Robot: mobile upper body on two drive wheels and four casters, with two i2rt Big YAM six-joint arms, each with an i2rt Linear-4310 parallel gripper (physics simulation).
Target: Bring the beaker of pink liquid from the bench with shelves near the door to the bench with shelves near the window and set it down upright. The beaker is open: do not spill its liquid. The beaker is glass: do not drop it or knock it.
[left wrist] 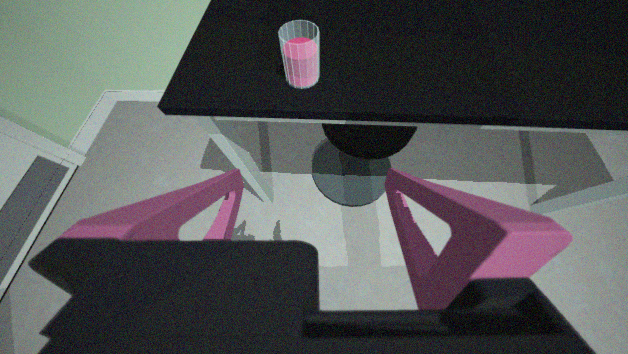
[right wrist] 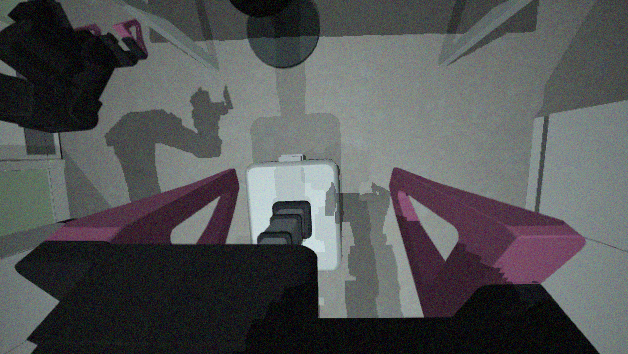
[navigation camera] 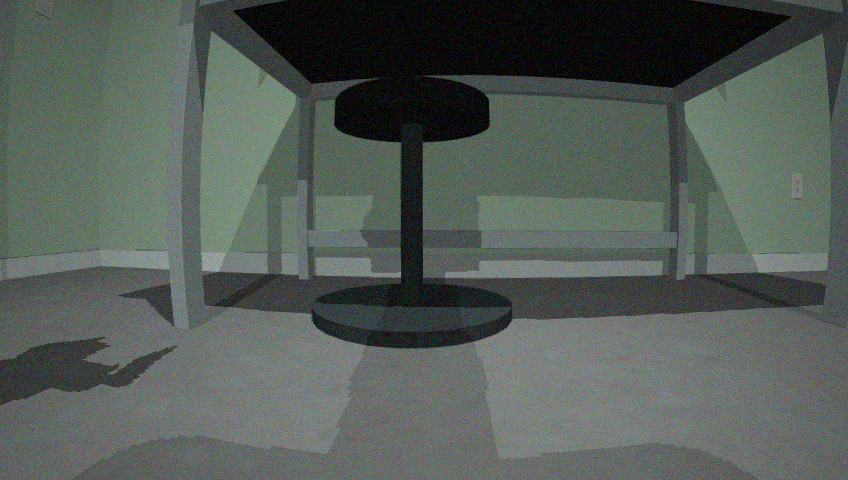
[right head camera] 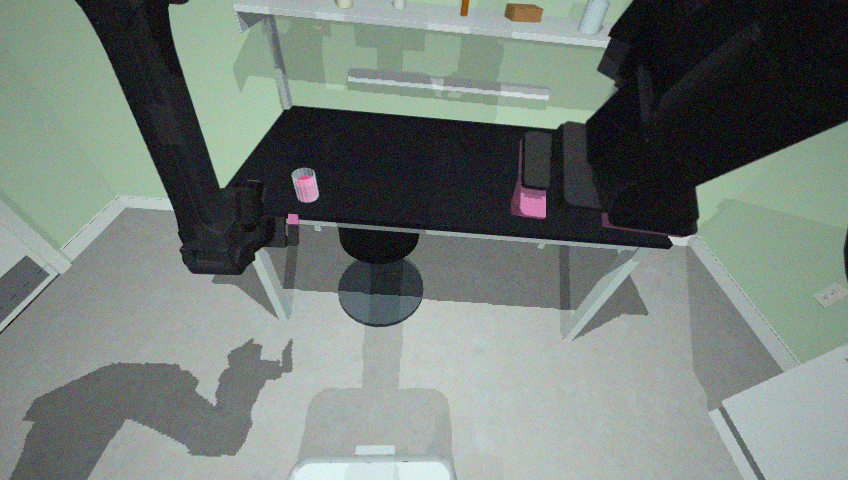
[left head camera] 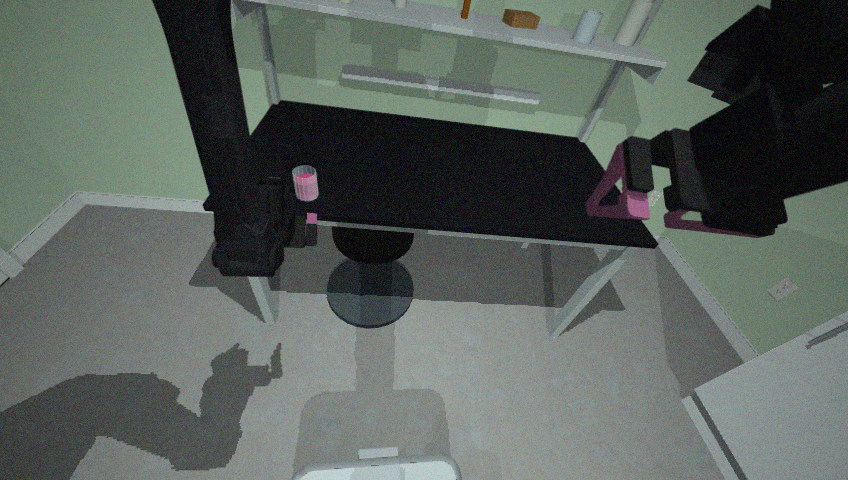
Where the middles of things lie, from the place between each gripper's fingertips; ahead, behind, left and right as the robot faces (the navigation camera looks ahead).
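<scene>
From my left hand, the glass beaker of pink liquid (left head camera: pixel 305 178) is 30 mm to the left of it, 320 mm ahead of it and 130 mm below it.
As for my right hand, the glass beaker of pink liquid is 480 mm to the left of it, 640 mm ahead of it and 470 mm below it.
</scene>
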